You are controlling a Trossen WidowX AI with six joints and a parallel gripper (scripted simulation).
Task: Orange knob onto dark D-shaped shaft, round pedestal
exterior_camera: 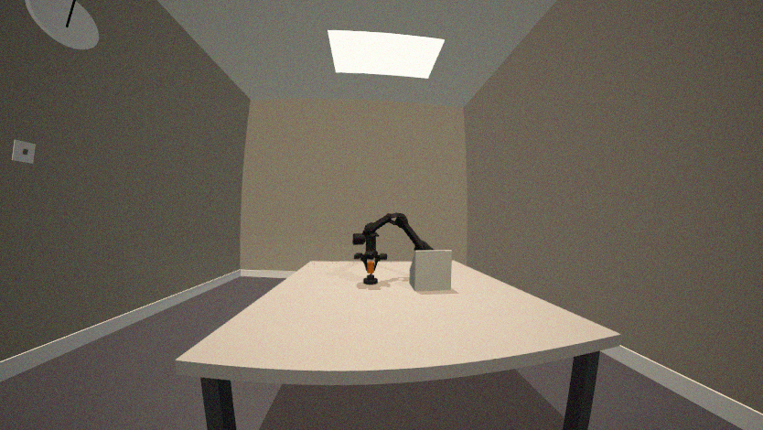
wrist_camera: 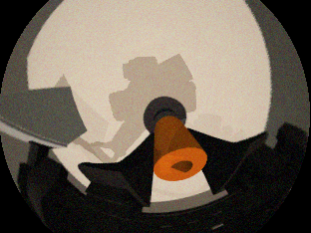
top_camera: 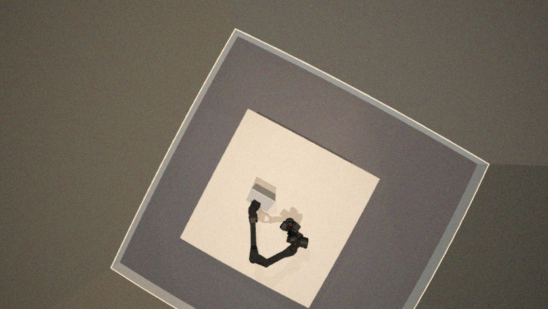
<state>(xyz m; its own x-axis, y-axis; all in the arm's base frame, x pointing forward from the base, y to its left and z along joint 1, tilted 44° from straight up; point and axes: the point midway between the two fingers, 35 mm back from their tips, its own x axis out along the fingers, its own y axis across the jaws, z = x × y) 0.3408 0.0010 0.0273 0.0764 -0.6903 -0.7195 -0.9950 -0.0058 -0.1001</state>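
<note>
Now: the orange knob 2 cm above my gripper tip. Round my gripper tip: dark round pedestal 4 cm below.
</note>
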